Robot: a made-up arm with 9 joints. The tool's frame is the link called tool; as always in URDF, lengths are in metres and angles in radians. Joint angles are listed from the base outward.
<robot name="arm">
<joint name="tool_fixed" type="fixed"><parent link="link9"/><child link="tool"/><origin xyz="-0.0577 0.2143 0.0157" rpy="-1.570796 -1.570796 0"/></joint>
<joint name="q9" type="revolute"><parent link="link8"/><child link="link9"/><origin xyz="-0.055 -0.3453 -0.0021" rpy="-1.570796 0 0"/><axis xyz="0 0 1"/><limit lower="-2.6" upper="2.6"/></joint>
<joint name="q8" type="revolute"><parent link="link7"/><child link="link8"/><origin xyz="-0.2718 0.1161 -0.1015" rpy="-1.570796 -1.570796 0"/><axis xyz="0 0 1"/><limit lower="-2.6" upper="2.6"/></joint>
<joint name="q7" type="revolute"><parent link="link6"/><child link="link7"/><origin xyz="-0.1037 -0.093 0.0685" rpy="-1.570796 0 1.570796"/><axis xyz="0 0 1"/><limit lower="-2.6" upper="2.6"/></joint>
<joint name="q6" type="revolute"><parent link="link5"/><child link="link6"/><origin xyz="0.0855 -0.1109 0.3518" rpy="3.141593 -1.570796 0"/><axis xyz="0 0 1"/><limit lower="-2.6" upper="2.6"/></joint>
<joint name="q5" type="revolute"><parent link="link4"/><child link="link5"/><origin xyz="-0.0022 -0.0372 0.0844"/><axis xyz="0 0 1"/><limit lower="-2.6" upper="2.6"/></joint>
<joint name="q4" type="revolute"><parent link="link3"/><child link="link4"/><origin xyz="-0.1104 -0.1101 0.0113" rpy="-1.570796 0 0"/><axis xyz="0 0 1"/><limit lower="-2.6" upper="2.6"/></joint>
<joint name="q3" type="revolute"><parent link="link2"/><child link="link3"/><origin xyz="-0.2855 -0.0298 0.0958" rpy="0 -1.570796 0"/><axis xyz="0 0 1"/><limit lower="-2.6" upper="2.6"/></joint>
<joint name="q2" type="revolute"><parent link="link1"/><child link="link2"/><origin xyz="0.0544 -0.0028 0.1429" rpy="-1.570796 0 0"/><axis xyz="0 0 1"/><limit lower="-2.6" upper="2.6"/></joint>
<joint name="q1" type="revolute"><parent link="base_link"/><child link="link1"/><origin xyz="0 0 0.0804" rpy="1.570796 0 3.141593"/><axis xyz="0 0 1"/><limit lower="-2.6" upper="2.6"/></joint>
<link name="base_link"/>
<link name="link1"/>
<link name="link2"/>
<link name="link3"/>
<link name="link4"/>
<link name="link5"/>
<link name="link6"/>
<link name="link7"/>
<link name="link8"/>
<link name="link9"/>
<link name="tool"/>
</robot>
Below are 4 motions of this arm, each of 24 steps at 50 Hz.
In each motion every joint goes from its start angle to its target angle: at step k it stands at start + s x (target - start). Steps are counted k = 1, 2, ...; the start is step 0. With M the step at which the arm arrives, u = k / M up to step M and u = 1 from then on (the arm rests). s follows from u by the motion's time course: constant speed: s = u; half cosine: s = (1 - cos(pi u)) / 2; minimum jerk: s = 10 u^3 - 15 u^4 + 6 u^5.
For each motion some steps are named. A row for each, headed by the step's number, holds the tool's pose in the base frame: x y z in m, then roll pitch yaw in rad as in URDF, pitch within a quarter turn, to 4 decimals.
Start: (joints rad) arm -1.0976 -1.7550 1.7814 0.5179 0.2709 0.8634 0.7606 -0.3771 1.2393
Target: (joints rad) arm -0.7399 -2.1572 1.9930 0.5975 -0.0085 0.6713 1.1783 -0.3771 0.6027
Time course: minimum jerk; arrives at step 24
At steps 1, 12, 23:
1: 0.7580 0.0596 -0.3967 -2.7209 -0.4425 -2.4323
12: 0.5892 0.1160 -0.5279 -3.0964 -0.5254 -2.2926
23: 0.3867 0.1412 -0.6286 2.8075 -0.6338 -2.1755

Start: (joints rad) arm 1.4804 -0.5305 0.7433 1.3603 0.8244 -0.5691 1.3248 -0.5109 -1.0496
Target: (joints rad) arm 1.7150 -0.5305 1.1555 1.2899 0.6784 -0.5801 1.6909 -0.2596 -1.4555
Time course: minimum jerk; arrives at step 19
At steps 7, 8, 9, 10, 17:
7: -0.4545 0.5175 0.2791 -0.8172 0.2844 -0.7077
8: -0.4231 0.5296 0.3060 -0.8397 0.3400 -0.7568
9: -0.3888 0.5392 0.3336 -0.8661 0.3996 -0.8091
10: -0.3531 0.5457 0.3603 -0.8955 0.4603 -0.8627
17: -0.1961 0.5355 0.4597 -1.0570 0.7266 -1.1082

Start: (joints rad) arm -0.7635 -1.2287 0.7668 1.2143 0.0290 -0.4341 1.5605 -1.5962 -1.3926
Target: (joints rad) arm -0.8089 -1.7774 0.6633 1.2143 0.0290 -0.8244 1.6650 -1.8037 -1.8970
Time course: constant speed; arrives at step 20
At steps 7, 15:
7: -0.0640 0.3653 -0.4393 1.9443 -1.0633 -3.0569
15: 0.0280 0.4352 -0.3461 1.5467 -0.8940 -3.0589

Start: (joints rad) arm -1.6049 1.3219 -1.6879 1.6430 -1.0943 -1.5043 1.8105 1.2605 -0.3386
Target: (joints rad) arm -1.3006 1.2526 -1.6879 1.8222 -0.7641 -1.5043 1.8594 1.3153 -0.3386
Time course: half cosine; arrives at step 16
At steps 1, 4, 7, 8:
1: -0.4154 0.6754 -0.5427 1.1522 -0.5965 -1.6879
4: -0.4427 0.6380 -0.5332 1.0993 -0.6528 -1.6682
7: -0.4938 0.5669 -0.5067 0.9896 -0.7563 -1.6132
8: -0.5130 0.5396 -0.4936 0.9431 -0.7946 -1.5851

